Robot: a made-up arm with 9 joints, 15 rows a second.
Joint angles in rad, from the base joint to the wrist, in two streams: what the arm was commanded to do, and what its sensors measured. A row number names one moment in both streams.
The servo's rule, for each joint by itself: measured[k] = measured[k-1] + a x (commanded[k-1-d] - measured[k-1]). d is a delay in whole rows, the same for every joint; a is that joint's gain. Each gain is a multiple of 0.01, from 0.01 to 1. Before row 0 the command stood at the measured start. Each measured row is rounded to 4 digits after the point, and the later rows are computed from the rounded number. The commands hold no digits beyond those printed.
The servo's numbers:
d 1
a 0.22 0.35 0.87 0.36 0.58 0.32 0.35 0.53 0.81
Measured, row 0:
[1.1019 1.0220 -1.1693 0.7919 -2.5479 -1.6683 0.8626 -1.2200 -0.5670]
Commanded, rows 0 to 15:
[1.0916 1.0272 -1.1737 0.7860 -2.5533 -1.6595 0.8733 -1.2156 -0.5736]
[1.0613 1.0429 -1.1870 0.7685 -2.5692 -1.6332 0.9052 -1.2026 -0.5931]
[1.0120 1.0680 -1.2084 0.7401 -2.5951 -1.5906 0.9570 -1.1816 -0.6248]
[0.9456 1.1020 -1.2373 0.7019 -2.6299 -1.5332 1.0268 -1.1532 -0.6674]
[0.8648 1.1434 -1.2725 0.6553 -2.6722 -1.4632 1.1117 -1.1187 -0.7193]
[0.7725 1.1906 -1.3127 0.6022 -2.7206 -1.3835 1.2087 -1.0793 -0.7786]
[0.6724 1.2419 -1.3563 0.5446 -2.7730 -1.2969 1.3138 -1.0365 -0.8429]
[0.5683 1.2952 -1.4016 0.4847 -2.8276 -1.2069 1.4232 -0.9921 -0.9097]
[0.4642 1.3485 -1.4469 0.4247 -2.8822 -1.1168 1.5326 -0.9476 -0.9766]
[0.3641 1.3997 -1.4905 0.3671 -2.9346 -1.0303 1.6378 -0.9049 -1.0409]
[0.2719 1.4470 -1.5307 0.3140 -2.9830 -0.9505 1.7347 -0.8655 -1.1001]
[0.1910 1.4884 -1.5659 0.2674 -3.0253 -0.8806 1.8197 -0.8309 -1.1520]
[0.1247 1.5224 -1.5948 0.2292 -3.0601 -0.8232 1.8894 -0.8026 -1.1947]
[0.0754 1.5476 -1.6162 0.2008 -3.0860 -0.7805 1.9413 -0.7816 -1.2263]
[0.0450 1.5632 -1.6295 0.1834 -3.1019 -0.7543 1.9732 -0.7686 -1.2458]
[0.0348 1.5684 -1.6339 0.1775 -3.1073 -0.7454 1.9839 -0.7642 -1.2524]
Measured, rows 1 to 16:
[1.1019 1.0220 -1.1693 0.7919 -2.5479 -1.6683 0.8626 -1.2200 -0.5670]
[1.0996 1.0238 -1.1731 0.7898 -2.5510 -1.6655 0.8663 -1.2177 -0.5723]
[1.0912 1.0305 -1.1852 0.7821 -2.5616 -1.6552 0.8799 -1.2097 -0.5891]
[1.0738 1.0436 -1.2054 0.7670 -2.5810 -1.6345 0.9069 -1.1948 -0.6180]
[1.0456 1.0640 -1.2332 0.7436 -2.6094 -1.6021 0.9489 -1.1728 -0.6580]
[1.0058 1.0918 -1.2674 0.7118 -2.6458 -1.5577 1.0059 -1.1441 -0.7077]
[0.9545 1.1264 -1.3068 0.6723 -2.6892 -1.5020 1.0769 -1.1098 -0.7651]
[0.8924 1.1668 -1.3499 0.6263 -2.7378 -1.4364 1.1598 -1.0710 -0.8281]
[0.8211 1.2117 -1.3949 0.5753 -2.7899 -1.3630 1.2520 -1.0292 -0.8942]
[0.7426 1.2596 -1.4401 0.5211 -2.8434 -1.2842 1.3502 -0.9860 -0.9609]
[0.6593 1.3086 -1.4839 0.4657 -2.8963 -1.2030 1.4509 -0.9430 -1.0257]
[0.5741 1.3570 -1.5246 0.4111 -2.9466 -1.1222 1.5502 -0.9019 -1.0860]
[0.4898 1.4030 -1.5605 0.3594 -2.9922 -1.0449 1.6445 -0.8643 -1.1395]
[0.4095 1.4448 -1.5903 0.3125 -3.0316 -0.9740 1.7302 -0.8316 -1.1842]
[0.3360 1.4808 -1.6128 0.2723 -3.0632 -0.9121 1.8041 -0.8051 -1.2183]
[0.2720 1.5096 -1.6273 0.2403 -3.0856 -0.8616 1.8633 -0.7858 -1.2406]

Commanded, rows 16 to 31:
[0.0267 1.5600 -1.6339 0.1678 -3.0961 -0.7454 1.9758 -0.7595 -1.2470]
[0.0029 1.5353 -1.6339 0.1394 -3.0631 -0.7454 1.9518 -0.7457 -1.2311]
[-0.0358 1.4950 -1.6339 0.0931 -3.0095 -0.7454 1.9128 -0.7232 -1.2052]
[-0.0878 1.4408 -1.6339 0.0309 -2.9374 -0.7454 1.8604 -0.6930 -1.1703]
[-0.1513 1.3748 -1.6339 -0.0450 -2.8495 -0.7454 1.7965 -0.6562 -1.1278]
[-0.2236 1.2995 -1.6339 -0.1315 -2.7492 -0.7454 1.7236 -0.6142 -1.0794]
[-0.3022 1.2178 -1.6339 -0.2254 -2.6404 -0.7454 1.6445 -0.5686 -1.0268]
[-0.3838 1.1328 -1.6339 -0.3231 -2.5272 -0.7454 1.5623 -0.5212 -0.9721]
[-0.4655 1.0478 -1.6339 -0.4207 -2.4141 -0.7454 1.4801 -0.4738 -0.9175]
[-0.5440 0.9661 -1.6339 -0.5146 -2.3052 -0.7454 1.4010 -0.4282 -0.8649]
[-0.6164 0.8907 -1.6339 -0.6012 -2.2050 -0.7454 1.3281 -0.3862 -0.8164]
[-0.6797 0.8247 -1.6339 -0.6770 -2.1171 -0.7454 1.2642 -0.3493 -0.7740]
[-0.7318 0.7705 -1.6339 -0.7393 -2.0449 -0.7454 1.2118 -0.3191 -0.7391]
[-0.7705 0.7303 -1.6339 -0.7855 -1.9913 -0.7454 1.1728 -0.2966 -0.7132]
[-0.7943 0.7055 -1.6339 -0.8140 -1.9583 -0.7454 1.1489 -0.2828 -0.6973]
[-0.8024 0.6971 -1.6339 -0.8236 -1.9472 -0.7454 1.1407 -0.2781 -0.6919]
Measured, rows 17 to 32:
[0.2198 1.5302 -1.6330 0.2177 -3.0982 -0.8244 1.9055 -0.7744 -1.2502]
[0.1773 1.5406 -1.6338 0.1997 -3.0970 -0.7991 1.9301 -0.7665 -1.2476]
[0.1389 1.5387 -1.6339 0.1780 -3.0773 -0.7819 1.9377 -0.7555 -1.2342]
[0.1005 1.5234 -1.6339 0.1474 -3.0380 -0.7702 1.9290 -0.7384 -1.2107]
[0.0591 1.4945 -1.6339 0.1055 -2.9797 -0.7623 1.9050 -0.7143 -1.1780]
[0.0128 1.4526 -1.6339 0.0513 -2.9042 -0.7569 1.8670 -0.6835 -1.1373]
[-0.0392 1.3990 -1.6339 -0.0145 -2.8143 -0.7532 1.8168 -0.6468 -1.0904]
[-0.0971 1.3356 -1.6339 -0.0904 -2.7134 -0.7507 1.7565 -0.6054 -1.0389]
[-0.1602 1.2646 -1.6339 -0.1742 -2.6054 -0.7490 1.6885 -0.5608 -0.9848]
[-0.2274 1.1887 -1.6339 -0.2629 -2.4944 -0.7478 1.6156 -0.5147 -0.9303]
[-0.2971 1.1108 -1.6339 -0.3535 -2.3847 -0.7470 1.5405 -0.4689 -0.8773]
[-0.3673 1.0338 -1.6339 -0.4427 -2.2805 -0.7465 1.4662 -0.4251 -0.8280]
[-0.4360 0.9606 -1.6339 -0.5270 -2.1857 -0.7461 1.3955 -0.3849 -0.7843]
[-0.5011 0.8941 -1.6339 -0.6034 -2.1040 -0.7459 1.3312 -0.3500 -0.7477]
[-0.5604 0.8368 -1.6339 -0.6690 -2.0386 -0.7457 1.2758 -0.3217 -0.7198]
[-0.6119 0.7908 -1.6339 -0.7212 -1.9920 -0.7456 1.2314 -0.3011 -0.7016]

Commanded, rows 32 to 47:
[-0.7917 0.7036 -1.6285 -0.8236 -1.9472 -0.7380 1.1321 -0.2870 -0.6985]
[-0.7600 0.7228 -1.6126 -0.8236 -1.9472 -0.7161 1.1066 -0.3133 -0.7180]
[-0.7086 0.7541 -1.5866 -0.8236 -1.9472 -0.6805 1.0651 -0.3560 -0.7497]
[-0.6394 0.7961 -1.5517 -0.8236 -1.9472 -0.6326 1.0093 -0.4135 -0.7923]
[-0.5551 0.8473 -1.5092 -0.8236 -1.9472 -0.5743 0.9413 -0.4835 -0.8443]
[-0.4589 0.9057 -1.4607 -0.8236 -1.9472 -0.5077 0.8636 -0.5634 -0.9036]
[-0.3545 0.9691 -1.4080 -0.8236 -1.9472 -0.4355 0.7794 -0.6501 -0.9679]
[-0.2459 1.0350 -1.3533 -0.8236 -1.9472 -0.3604 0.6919 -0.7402 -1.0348]
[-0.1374 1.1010 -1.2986 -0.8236 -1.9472 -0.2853 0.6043 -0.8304 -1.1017]
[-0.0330 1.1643 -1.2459 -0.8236 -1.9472 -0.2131 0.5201 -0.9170 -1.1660]
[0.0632 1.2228 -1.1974 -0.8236 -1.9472 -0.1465 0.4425 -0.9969 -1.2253]
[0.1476 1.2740 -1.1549 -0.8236 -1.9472 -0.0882 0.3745 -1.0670 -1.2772]
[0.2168 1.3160 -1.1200 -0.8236 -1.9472 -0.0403 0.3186 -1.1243 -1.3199]
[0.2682 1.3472 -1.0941 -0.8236 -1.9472 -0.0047 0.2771 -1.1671 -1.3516]
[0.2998 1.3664 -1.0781 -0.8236 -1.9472 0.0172 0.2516 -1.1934 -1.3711]
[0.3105 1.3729 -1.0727 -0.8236 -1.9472 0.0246 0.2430 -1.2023 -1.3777]
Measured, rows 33 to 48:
[-0.6538 0.7580 -1.6339 -0.7581 -1.9660 -0.7455 1.1997 -0.2889 -0.6937]
[-0.6841 0.7390 -1.6292 -0.7817 -1.9551 -0.7431 1.1760 -0.2879 -0.6976]
[-0.7008 0.7333 -1.6148 -0.7968 -1.9505 -0.7345 1.1517 -0.3014 -0.7141]
[-0.7025 0.7406 -1.5903 -0.8064 -1.9486 -0.7172 1.1214 -0.3303 -0.7429]
[-0.6886 0.7600 -1.5567 -0.8126 -1.9478 -0.6901 1.0822 -0.3744 -0.7829]
[-0.6592 0.7906 -1.5154 -0.8166 -1.9475 -0.6530 1.0329 -0.4322 -0.8326]
[-0.6151 0.8309 -1.4678 -0.8191 -1.9473 -0.6065 0.9736 -0.5017 -0.8901]
[-0.5578 0.8793 -1.4158 -0.8207 -1.9472 -0.5518 0.9056 -0.5804 -0.9531]
[-0.4892 0.9338 -1.3614 -0.8217 -1.9472 -0.4906 0.8308 -0.6651 -1.0193]
[-0.4118 0.9923 -1.3068 -0.8224 -1.9472 -0.4249 0.7515 -0.7527 -1.0860]
[-0.3285 1.0525 -1.2538 -0.8228 -1.9472 -0.3571 0.6705 -0.8398 -1.1508]
[-0.2423 1.1121 -1.2047 -0.8231 -1.9472 -0.2897 0.5907 -0.9231 -1.2111]
[-0.1565 1.1688 -1.1614 -0.8233 -1.9472 -0.2252 0.5150 -0.9994 -1.2646]
[-0.0744 1.2203 -1.1254 -0.8234 -1.9472 -0.1660 0.4463 -1.0656 -1.3094]
[0.0010 1.2647 -1.0982 -0.8235 -1.9472 -0.1144 0.3871 -1.1194 -1.3436]
[0.0667 1.3003 -1.0807 -0.8235 -1.9472 -0.0723 0.3397 -1.1586 -1.3659]

